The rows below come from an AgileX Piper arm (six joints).
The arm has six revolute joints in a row. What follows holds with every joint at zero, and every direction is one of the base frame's.
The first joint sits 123 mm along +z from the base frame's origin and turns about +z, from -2.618 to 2.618 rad.
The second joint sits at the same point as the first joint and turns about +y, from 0 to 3.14 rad.
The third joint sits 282.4 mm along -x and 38.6 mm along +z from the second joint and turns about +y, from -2.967 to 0 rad.
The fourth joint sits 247.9 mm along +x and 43.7 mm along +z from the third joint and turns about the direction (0.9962, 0, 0.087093), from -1.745 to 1.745 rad.
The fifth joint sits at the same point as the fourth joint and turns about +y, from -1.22 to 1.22 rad.
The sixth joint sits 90.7 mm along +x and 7.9 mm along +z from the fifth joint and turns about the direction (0.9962, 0, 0.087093), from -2.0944 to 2.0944 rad.
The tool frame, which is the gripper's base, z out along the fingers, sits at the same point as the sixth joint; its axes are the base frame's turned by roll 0, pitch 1.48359 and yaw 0 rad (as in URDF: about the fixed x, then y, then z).
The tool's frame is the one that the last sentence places.
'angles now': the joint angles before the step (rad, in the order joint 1, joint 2, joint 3, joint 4, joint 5, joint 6). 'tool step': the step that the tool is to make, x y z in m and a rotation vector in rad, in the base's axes. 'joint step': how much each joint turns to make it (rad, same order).
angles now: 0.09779 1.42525 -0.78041 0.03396 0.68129 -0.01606
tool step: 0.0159 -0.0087 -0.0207 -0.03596 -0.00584 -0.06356
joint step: -0.02194 0.09172 -0.00108 -0.08185 -0.09303 0.09367
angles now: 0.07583 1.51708 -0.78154 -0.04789 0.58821 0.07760
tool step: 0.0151 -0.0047 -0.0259 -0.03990 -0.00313 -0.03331
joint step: -0.00556 0.10746 -0.00073 -0.10978 -0.10167 0.11287
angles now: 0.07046 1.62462 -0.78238 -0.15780 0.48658 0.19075
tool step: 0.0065 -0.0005 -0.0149 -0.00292 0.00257 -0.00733
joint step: -0.00195 0.05806 0.00022 -0.02878 -0.05371 0.03418
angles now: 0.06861 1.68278 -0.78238 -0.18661 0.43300 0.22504
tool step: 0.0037 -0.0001 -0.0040 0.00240 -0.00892 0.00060
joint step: -0.00201 0.01977 -0.00467 -0.00403 -0.02431 0.00366
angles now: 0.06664 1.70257 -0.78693 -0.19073 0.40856 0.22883
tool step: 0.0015 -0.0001 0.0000 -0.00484 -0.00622 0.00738
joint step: 0.00009 0.00329 -0.00347 -0.00906 -0.00580 0.00015
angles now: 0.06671 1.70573 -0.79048 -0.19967 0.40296 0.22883
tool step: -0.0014 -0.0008 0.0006 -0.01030 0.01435 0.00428
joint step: -0.00014 -0.00318 -0.00081 -0.00939 0.01938 -0.00019
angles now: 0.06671 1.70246 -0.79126 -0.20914 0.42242 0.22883
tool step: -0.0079 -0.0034 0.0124 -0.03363 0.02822 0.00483
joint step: -0.00108 -0.04982 -0.00035 -0.02705 0.08266 0.00077
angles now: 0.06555 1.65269 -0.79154 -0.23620 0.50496 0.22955
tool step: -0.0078 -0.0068 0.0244 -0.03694 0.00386 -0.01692
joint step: -0.01072 -0.07967 -0.01973 -0.02656 0.10934 0.00376
